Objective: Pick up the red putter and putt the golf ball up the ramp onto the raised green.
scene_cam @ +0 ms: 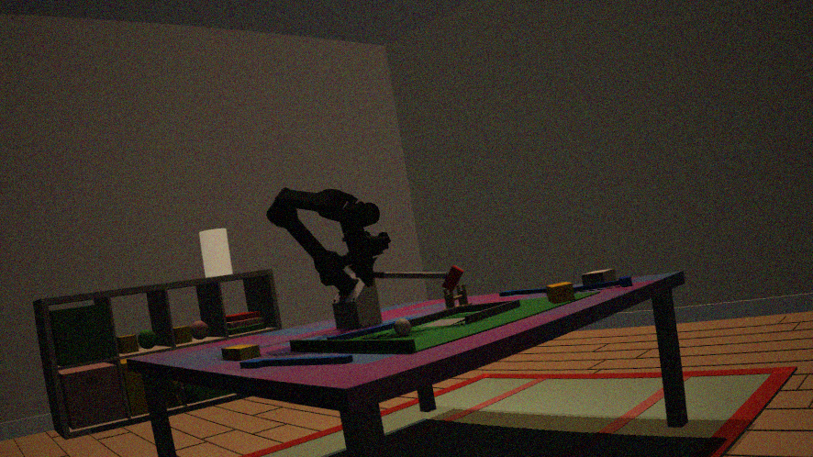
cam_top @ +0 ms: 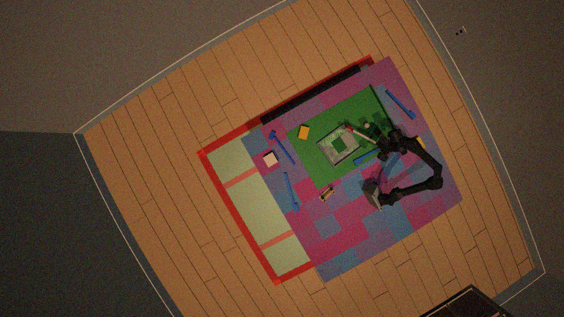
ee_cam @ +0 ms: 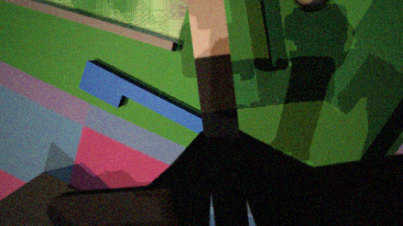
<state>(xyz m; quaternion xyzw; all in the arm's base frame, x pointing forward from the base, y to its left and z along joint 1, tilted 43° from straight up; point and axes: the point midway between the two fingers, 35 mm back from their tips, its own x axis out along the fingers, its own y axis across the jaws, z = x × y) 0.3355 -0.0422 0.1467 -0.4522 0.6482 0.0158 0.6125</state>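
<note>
Now: gripper tip 90 mm short of the red putter, 70 mm to the right of it and 10 mm below it. From my gripper tip the other things lie so: golf ball: 150 mm ahead, 110 mm below, 20 mm to the right; putter stand: 440 mm to the left, 190 mm behind, 100 mm below; orange block: 430 mm to the left, 280 mm ahead, 110 mm below.
</note>
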